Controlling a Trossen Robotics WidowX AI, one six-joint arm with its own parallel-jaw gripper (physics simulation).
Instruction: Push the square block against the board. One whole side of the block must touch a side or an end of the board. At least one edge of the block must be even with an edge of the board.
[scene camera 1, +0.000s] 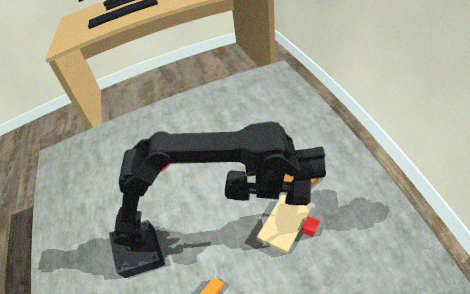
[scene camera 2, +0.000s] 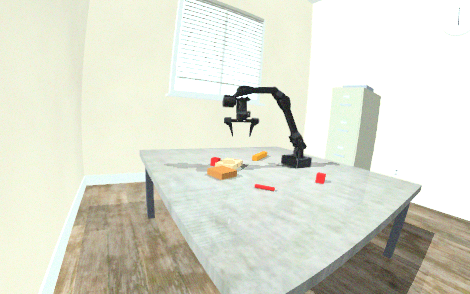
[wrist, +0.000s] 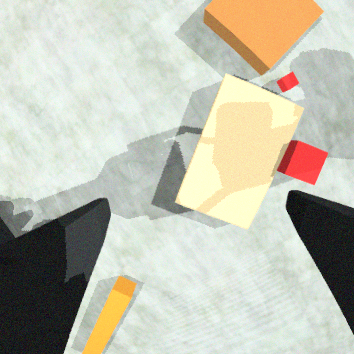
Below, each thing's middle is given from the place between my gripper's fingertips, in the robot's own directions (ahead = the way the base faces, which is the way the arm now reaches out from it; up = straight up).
Now: hand 160 mm short of the square block (wrist: 261, 40), 150 mm above it and 110 mm to the right of it.
